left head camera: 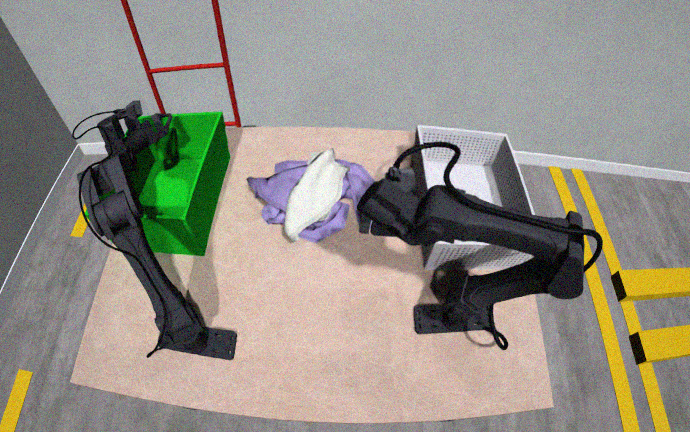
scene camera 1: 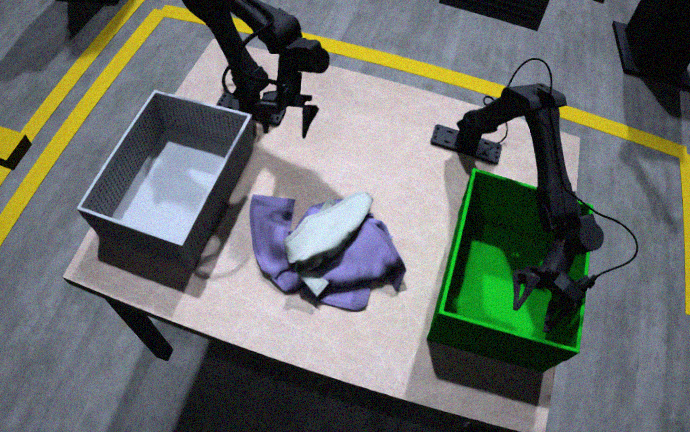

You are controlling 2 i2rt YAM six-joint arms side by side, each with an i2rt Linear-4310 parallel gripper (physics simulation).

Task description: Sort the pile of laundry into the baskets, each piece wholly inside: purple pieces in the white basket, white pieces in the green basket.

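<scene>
A white cloth point(left head camera: 316, 190) point(scene camera 1: 330, 228) lies on top of purple cloth point(left head camera: 277, 185) point(scene camera 1: 371, 249) in a pile mid-table. A small white corner point(scene camera 1: 316, 284) pokes out below; whether it is a separate piece I cannot tell. The number of purple pieces is unclear. The green basket point(left head camera: 206, 203) point(scene camera 1: 453, 249) and white basket point(left head camera: 514, 175) point(scene camera 1: 114, 221) show no laundry in their visible parts. My left gripper point(scene camera 1: 532, 319) is open and empty over the green basket. My right gripper point(scene camera 1: 285, 133) is open and empty beside the white basket, above the table; the wrist hides its fingers in the head view.
The right arm point(left head camera: 499, 218) partly covers the white basket in the head view. The left arm point(left head camera: 147, 264) point(scene camera 1: 547, 162) reaches over the green basket's outer side. The baskets stand at opposite sides of the table point(left head camera: 325, 356) point(scene camera 1: 387, 152). A red frame point(left head camera: 188, 67) stands behind it.
</scene>
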